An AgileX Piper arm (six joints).
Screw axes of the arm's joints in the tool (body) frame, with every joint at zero. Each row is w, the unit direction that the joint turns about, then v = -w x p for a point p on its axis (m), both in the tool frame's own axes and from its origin. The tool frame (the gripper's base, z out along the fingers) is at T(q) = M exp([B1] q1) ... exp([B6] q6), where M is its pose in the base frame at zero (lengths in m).
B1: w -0.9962 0 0.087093 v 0 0.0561 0
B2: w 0 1 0 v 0.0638 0 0.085
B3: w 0 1 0 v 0.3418 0 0.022
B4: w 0 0 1 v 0 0 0
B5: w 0 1 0 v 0.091 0 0
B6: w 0 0 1 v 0 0 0
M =
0.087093 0 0.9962 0.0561
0 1 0 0
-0.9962 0 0.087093 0.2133
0 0 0 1
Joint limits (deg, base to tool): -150..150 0..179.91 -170..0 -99.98..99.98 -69.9..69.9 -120..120
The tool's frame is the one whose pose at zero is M.
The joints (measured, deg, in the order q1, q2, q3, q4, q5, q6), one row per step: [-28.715, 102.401, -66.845, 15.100, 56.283, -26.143]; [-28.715, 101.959, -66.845, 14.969, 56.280, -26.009]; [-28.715, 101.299, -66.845, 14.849, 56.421, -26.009]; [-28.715, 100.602, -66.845, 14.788, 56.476, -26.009]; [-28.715, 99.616, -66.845, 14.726, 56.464, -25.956]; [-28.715, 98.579, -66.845, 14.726, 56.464, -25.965]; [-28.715, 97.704, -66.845, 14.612, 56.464, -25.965]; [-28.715, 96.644, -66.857, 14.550, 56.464, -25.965]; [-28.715, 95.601, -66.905, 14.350, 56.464, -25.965]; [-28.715, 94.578, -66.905, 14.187, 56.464, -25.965]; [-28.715, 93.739, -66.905, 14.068, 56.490, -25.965]
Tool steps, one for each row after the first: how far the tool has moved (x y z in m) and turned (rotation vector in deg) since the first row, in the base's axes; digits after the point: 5 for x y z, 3 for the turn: [-0.00058, 0.00013, 0.00252, -0.291, -0.315, -0.065]; [-0.00161, 0.00055, 0.00628, -0.617, -0.733, 0.026]; [-0.00256, 0.00100, 0.01027, -0.967, -1.276, 0.067]; [-0.00385, 0.00161, 0.01590, -1.486, -2.116, 0.041]; [-0.00527, 0.00239, 0.02182, -1.987, -3.027, 0.047]; [-0.00662, 0.00296, 0.02675, -2.496, -3.746, 0.099]; [-0.00826, 0.00377, 0.03277, -3.060, -4.659, 0.124]; [-0.00998, 0.00442, 0.03878, -3.741, -5.530, 0.211]; [-0.01185, 0.00521, 0.04445, -4.363, -6.356, 0.278]; [-0.01347, 0.00593, 0.04906, -4.847, -7.019, 0.330]
